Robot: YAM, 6 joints.
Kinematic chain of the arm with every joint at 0, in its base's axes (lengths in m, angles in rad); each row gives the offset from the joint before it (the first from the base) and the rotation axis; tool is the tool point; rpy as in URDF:
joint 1: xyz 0 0 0.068 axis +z
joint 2: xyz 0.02 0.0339 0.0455 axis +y
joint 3: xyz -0.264 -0.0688 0 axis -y
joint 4: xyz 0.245 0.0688 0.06 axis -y
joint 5: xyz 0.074 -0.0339 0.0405 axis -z
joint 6: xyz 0.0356 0 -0.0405 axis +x
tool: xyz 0 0 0 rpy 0 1.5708 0
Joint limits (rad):
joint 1: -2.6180..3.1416
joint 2: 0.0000..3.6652
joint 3: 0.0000..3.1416
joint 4: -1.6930..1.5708
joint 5: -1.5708..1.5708
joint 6: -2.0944..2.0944
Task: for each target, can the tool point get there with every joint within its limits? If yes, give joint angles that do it. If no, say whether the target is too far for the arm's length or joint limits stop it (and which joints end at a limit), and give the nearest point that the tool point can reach.
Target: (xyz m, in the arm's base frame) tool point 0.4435 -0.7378 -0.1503
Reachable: no: too far | nearest point 0.3179 -0.5289 -0.0738 | short by 0.255 m
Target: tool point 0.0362 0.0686 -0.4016
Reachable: no: joint limits stop it (at a limit: joint 2) | nearest point 0.0472 0.0894 -0.3489 | short by 0.058 m
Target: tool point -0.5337 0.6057 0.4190
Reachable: no: too far | nearest point -0.3989 0.4528 0.3399 | short by 0.219 m
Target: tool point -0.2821 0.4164 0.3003
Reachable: yes | joints 2.1940 2.4739 2.7147 -1.3047 0.4020 -1.4425
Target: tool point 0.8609 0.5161 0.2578
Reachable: no: too far | nearest point 0.5482 0.3287 0.2043 | short by 0.368 m
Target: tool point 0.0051 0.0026 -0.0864
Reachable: yes | joints -1.2220 3.3210 0.7425 -0.8298 -0.1594 1.6447
